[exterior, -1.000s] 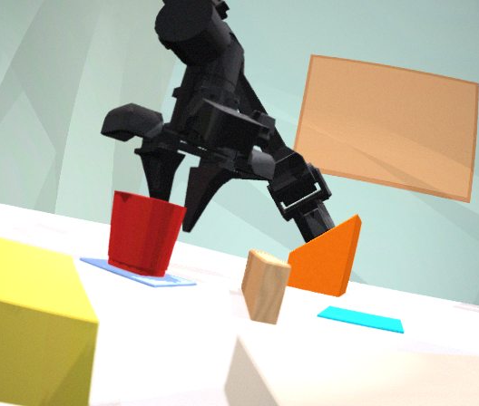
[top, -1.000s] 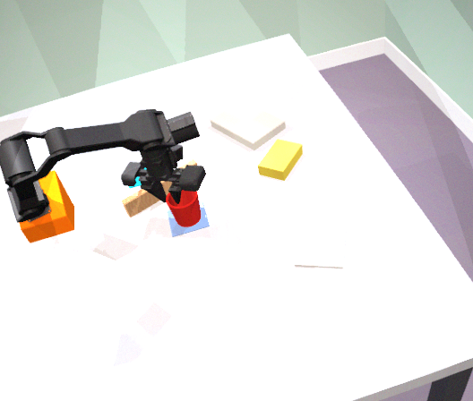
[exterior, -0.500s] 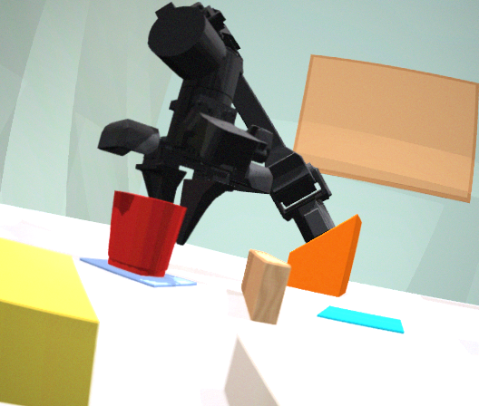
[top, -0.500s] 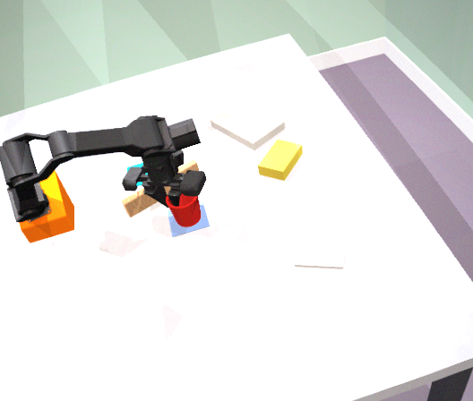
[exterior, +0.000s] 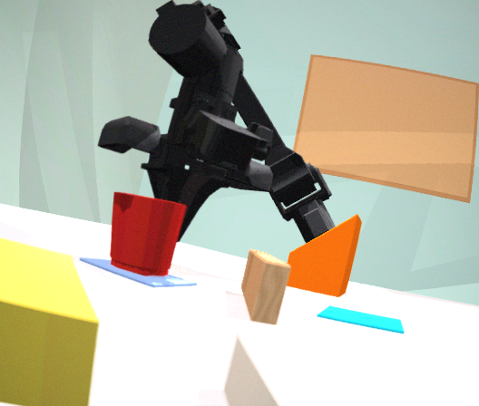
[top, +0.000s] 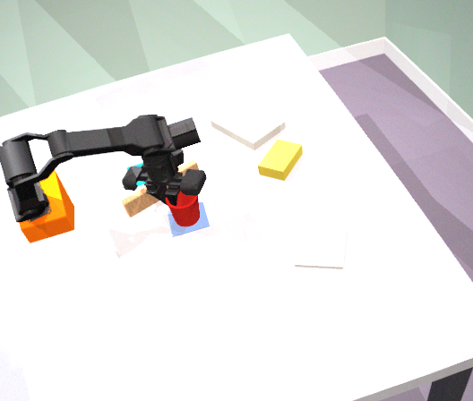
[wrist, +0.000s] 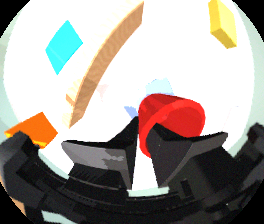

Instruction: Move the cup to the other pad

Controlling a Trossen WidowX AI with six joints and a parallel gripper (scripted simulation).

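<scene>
Now: gripper tip 2 cm to the left of the blue marble, 2 cm above it and 1 cm short of it. Also, from my gripper tip: pale blue pad: 5 cm below, 2 cm to the right, 2 cm ahead; then red cup: 2 cm to the right, 2 cm ahead; then wooden bar: 9 cm to the left, 3 cm below, 1 cm behind.
</scene>
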